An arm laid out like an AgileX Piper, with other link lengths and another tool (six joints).
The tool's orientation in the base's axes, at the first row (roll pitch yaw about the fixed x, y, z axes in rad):
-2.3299, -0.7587, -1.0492
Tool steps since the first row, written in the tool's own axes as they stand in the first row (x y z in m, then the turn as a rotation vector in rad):
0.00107, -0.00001, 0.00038, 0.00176, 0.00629, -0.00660
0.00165, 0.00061, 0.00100, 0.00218, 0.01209, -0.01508
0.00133, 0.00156, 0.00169, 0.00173, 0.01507, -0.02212
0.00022, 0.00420, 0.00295, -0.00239, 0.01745, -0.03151
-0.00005, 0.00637, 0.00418, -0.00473, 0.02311, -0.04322
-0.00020, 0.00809, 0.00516, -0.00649, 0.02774, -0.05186
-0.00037, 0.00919, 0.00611, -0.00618, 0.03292, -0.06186
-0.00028, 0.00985, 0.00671, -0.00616, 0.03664, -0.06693
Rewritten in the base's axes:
0.00072, -0.00068, 0.00055, -0.00726, -0.00566, 0.00120
0.00125, -0.00156, 0.00031, -0.01646, -0.01001, 0.00267
0.00140, -0.00213, -0.00075, -0.02375, -0.01169, 0.00431
0.00117, -0.00354, -0.00353, -0.03419, -0.01049, 0.00491
0.00138, -0.00511, -0.00548, -0.04714, -0.01283, 0.00617
0.00157, -0.00640, -0.00697, -0.05686, -0.01489, 0.00683
0.00195, -0.00720, -0.00814, -0.06720, -0.01861, 0.00932
0.00227, -0.00779, -0.00873, -0.07287, -0.02126, 0.00990

